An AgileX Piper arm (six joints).
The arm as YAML. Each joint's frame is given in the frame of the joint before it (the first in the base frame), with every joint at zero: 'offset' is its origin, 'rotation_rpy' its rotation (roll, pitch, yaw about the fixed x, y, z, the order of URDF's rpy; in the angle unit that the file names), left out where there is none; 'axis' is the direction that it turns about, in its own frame. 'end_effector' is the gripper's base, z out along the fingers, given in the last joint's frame.
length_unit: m
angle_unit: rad
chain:
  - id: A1
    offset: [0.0, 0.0, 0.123]
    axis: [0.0, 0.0, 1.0]
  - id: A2
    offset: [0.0, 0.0, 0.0]
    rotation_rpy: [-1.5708, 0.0, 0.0]
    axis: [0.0, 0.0, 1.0]
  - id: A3
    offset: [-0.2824, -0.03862, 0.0]
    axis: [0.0, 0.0, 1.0]
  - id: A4
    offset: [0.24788, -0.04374, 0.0]
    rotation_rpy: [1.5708, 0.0, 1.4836]
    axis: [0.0, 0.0, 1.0]
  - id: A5
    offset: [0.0, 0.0, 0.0]
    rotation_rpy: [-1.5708, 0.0, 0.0]
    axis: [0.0, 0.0, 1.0]
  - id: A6
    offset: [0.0, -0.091, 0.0]
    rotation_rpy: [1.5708, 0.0, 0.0]
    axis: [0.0, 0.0, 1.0]
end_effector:
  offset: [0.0, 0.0, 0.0]
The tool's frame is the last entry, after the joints.
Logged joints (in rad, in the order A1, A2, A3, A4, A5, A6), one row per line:
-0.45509 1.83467 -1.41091 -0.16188 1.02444 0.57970
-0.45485 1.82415 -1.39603 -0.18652 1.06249 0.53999
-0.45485 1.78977 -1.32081 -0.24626 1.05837 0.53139
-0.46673 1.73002 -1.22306 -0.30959 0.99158 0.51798
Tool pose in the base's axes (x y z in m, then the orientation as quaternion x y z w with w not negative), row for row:
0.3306 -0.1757 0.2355 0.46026 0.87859 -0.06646 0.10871
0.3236 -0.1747 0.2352 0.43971 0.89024 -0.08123 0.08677
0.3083 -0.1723 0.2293 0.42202 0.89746 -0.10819 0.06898
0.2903 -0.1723 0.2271 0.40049 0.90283 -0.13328 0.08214
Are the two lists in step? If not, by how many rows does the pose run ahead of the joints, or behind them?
They are in step.
